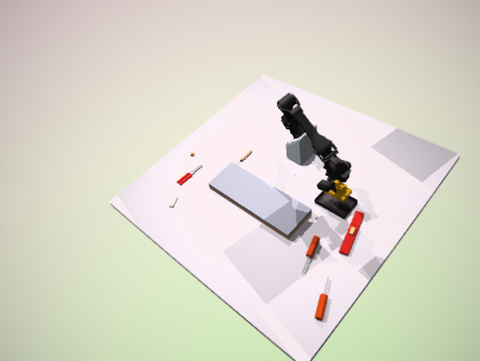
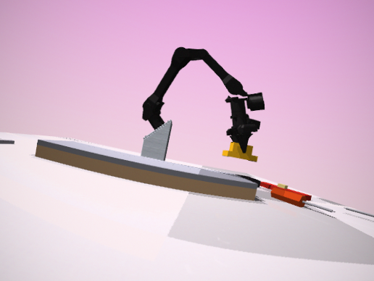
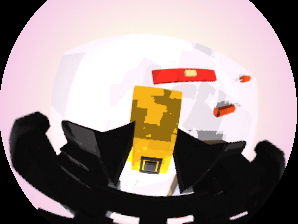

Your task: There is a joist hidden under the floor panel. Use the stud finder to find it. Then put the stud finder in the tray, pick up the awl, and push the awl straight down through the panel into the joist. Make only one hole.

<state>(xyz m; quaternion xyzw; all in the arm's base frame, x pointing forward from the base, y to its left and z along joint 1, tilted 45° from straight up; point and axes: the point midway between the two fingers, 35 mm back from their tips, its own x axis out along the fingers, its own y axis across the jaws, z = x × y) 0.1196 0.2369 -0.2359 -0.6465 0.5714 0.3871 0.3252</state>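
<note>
My gripper tip is 1 cm to the left of the dark tray and 10 cm above it. From my gripper tip the other things lie so: red level (8 cm ahead, 15 cm to the left, 10 cm below); then stud finder (2 cm to the right, 2 cm above); then awl (12 cm ahead, 56 cm to the right, 11 cm below).
</note>
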